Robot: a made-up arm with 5 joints.
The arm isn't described. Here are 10 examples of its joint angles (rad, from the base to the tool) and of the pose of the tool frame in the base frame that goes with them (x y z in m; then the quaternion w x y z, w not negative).
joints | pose
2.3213 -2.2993 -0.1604 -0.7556 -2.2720 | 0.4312 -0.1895 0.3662 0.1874 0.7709 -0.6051 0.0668
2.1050 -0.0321 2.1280 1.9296 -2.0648 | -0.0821 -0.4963 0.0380 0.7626 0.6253 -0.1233 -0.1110
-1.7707 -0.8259 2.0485 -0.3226 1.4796 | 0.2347 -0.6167 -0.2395 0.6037 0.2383 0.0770 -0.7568
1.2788 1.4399 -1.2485 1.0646 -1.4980 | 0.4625 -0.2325 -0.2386 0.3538 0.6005 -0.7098 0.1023
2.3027 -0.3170 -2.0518 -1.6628 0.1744 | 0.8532 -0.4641 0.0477 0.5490 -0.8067 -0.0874 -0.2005
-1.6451 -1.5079 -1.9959 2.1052 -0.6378 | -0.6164 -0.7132 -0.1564 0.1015 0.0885 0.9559 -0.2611
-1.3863 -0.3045 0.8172 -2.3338 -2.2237 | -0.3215 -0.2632 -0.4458 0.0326 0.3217 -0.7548 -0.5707
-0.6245 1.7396 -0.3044 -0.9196 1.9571 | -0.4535 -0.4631 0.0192 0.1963 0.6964 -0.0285 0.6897
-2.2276 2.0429 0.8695 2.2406 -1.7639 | 0.1614 -0.3481 0.4759 0.8346 0.0936 0.0841 0.5362
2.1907 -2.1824 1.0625 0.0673 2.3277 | -0.0031 0.2922 0.2509 0.6985 0.2117 -0.6084 0.3117
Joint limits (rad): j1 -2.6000..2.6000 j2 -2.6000..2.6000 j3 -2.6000..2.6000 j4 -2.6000..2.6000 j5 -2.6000..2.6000
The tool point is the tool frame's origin. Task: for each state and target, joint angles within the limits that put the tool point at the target. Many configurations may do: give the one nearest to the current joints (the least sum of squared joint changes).
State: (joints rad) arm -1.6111 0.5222 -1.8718 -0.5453 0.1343
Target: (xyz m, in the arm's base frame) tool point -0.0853 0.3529 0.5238
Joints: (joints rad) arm -1.9055 0.9863 -2.6000 -0.6260 -0.3236
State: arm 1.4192 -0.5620 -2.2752 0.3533 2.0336
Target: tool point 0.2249 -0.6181 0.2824
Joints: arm 1.4350 -1.2681 -2.3223 -0.2093 2.5378
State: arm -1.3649 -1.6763 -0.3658 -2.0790 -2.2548
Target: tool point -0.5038 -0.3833 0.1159
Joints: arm -1.8045 -1.5920 -0.6354 -1.4459 -2.6000
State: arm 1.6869 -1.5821 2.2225 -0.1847 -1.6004
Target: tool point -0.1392 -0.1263 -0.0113
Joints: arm 1.4636 -1.4044 2.1084 -0.1596 -1.8869
